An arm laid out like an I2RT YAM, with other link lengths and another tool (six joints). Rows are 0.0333 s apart.
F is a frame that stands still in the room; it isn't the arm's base.
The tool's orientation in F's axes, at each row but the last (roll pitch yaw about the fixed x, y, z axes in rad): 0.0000 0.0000 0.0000; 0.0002 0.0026 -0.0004; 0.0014 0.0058 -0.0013; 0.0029 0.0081 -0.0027; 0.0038 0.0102 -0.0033; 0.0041 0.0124 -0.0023; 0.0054 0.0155 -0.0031; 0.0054 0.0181 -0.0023; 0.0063 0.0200 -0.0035; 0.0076 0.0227 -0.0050; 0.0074 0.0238 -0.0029; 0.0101 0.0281 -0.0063; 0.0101 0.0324 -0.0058
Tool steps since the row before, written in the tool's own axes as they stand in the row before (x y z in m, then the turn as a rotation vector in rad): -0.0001 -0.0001 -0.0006 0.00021 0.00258 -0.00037; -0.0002 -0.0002 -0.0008 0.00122 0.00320 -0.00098; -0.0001 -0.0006 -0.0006 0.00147 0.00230 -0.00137; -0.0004 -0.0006 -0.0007 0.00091 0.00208 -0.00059; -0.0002 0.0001 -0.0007 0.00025 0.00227 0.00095; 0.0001 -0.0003 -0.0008 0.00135 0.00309 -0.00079; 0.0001 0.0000 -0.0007 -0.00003 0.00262 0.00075; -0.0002 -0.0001 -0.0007 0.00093 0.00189 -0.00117; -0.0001 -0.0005 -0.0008 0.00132 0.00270 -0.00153; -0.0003 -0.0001 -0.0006 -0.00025 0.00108 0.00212; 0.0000 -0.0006 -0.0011 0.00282 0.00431 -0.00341; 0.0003 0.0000 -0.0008 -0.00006 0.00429 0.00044; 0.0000 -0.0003 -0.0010 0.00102 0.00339 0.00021
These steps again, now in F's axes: -0.0001 -0.0001 -0.0006 0.00021 0.00258 -0.00037; -0.0002 -0.0002 -0.0008 0.00122 0.00320 -0.00098; -0.0001 -0.0006 -0.0006 0.00147 0.00230 -0.00138; -0.0004 -0.0006 -0.0007 0.00091 0.00208 -0.00059; -0.0002 0.0001 -0.0007 0.00027 0.00227 0.00096; 0.0001 -0.0003 -0.0008 0.00135 0.00309 -0.00079; 0.0001 0.0000 -0.0007 -0.00001 0.00262 0.00076; -0.0002 -0.0001 -0.0007 0.00091 0.00189 -0.00118; -0.0001 -0.0005 -0.0008 0.00130 0.00271 -0.00154; -0.0003 -0.0001 -0.0006 -0.00020 0.00106 0.00213; 0.0000 -0.0006 -0.0011 0.00275 0.00433 -0.00344; 0.0003 0.0000 -0.0008 -0.00002 0.00429 0.00048; 0.0000 -0.0003 -0.0010 0.00105 0.00338 0.00021
